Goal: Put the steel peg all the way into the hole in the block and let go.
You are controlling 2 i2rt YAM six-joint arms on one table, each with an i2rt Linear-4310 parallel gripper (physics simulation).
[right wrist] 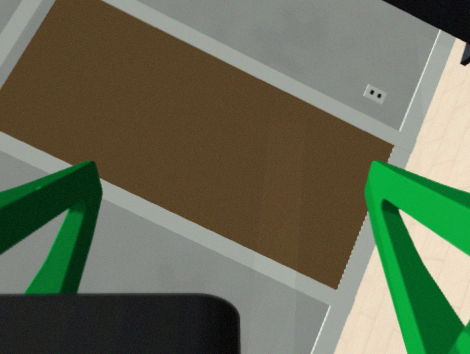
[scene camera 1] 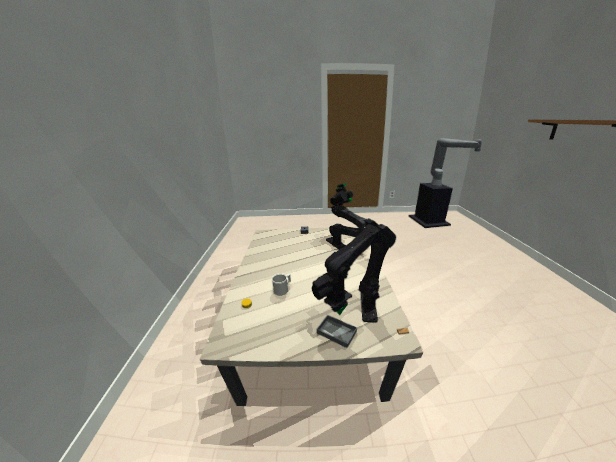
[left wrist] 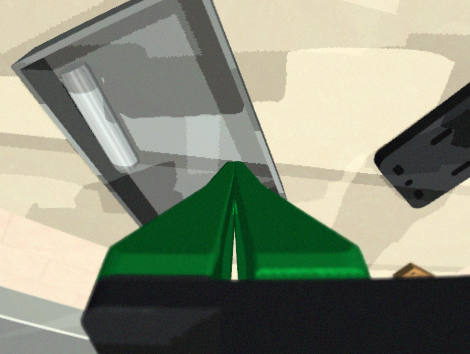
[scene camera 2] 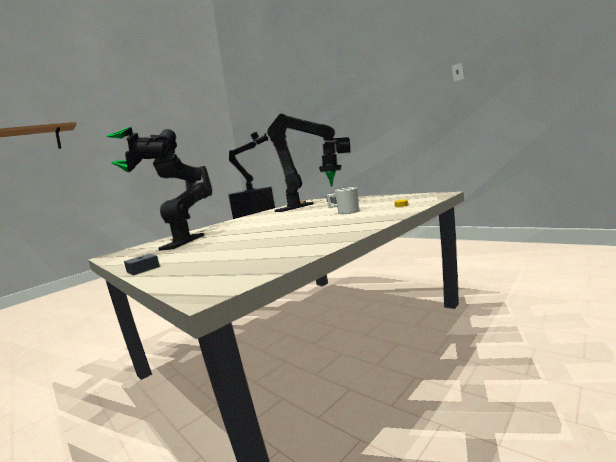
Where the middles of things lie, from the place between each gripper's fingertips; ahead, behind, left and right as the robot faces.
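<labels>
Grey tray (scene camera 1: 343, 332): 36 cm below my right hand, 31 cm ahead, 90 cm to the left. Steel peg (left wrist: 79, 80): 36 cm below my right hand, 35 cm ahead, 91 cm to the left.
Steel peg: 7 cm below my left hand, 6 cm ahead, 4 cm to the left. Grey tray: 6 cm below my left hand, 2 cm ahead, 3 cm to the left.
</labels>
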